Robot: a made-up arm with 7 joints.
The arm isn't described. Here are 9 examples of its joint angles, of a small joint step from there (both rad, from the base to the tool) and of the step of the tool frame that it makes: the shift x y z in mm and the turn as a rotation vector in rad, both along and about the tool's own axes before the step.
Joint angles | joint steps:
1: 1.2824 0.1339 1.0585 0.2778 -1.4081 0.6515 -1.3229 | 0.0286 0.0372 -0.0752 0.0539 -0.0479 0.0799 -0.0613
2: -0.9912 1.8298 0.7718 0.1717 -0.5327 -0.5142 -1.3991 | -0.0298 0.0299 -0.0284 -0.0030 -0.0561 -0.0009 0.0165
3: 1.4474 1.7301 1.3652 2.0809 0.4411 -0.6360 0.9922 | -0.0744 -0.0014 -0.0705 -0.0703 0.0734 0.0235 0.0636
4: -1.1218 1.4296 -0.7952 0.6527 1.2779 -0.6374 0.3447 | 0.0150 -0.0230 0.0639 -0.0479 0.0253 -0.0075 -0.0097
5: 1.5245 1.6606 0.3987 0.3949 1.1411 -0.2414 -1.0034 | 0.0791 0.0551 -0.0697 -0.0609 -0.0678 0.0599 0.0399
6: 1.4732 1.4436 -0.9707 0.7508 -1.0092 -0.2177 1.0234 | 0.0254 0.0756 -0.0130 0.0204 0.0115 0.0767 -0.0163
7: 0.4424 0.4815 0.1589 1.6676 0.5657 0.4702 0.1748 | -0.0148 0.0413 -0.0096 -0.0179 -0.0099 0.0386 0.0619
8: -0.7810 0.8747 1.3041 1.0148 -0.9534 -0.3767 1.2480 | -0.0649 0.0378 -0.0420 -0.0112 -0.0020 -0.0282 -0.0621
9: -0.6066 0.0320 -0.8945 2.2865 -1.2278 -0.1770 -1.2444 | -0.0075 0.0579 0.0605 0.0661 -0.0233 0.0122 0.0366
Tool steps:
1: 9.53 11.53 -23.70 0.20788 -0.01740 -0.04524
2: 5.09 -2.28 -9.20 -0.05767 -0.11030 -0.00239
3: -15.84 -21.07 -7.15 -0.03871 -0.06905 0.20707
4: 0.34 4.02 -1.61 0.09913 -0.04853 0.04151
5: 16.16 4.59 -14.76 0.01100 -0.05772 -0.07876
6: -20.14 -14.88 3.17 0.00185 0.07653 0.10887
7: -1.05 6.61 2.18 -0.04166 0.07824 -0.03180
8: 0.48 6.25 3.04 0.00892 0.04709 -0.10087
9: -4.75 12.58 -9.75 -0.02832 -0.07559 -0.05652
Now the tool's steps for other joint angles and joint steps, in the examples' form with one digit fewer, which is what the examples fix.
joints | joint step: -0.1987 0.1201 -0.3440 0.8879 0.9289 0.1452 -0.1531 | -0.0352 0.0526 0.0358 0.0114 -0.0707 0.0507 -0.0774
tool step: 4.1 21.8 6.4 0.1505 0.0232 -0.0761
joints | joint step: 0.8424 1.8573 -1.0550 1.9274 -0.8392 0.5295 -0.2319 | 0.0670 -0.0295 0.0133 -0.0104 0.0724 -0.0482 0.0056
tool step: -4.1 4.2 -7.0 0.0132 0.0290 0.0908
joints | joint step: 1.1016 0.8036 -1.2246 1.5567 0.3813 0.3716 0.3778 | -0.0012 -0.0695 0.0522 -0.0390 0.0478 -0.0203 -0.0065
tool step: 10.7 5.4 -9.0 0.0137 -0.0897 0.0545
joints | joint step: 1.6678 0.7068 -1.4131 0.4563 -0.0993 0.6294 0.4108 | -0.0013 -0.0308 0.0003 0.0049 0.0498 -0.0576 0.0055
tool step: 11.4 -2.9 4.3 -0.0372 -0.1018 0.0004
